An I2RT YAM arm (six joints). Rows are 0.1 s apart.
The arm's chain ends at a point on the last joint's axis. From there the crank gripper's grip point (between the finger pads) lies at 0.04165 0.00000 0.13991 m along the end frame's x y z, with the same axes.
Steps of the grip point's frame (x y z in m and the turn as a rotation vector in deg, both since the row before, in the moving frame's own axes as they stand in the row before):
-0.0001, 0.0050, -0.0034, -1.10, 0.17, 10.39
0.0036, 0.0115, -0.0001, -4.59, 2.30, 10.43
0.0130, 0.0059, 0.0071, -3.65, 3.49, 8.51
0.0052, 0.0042, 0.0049, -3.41, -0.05, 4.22
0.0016, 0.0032, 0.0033, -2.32, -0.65, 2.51
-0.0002, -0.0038, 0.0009, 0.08, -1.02, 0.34
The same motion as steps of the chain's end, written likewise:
0.0004, -0.0052, -0.0032, -1.10, 0.17, 10.39
-0.0002, -0.0076, 0.0024, -4.59, 2.30, 10.43
0.0057, -0.0097, 0.0104, -3.65, 3.49, 8.51
0.0057, -0.0072, 0.0052, -3.41, -0.05, 4.22
0.0034, -0.0043, 0.0030, -2.32, -0.65, 2.51
0.0023, -0.0038, 0.0002, 0.08, -1.02, 0.34

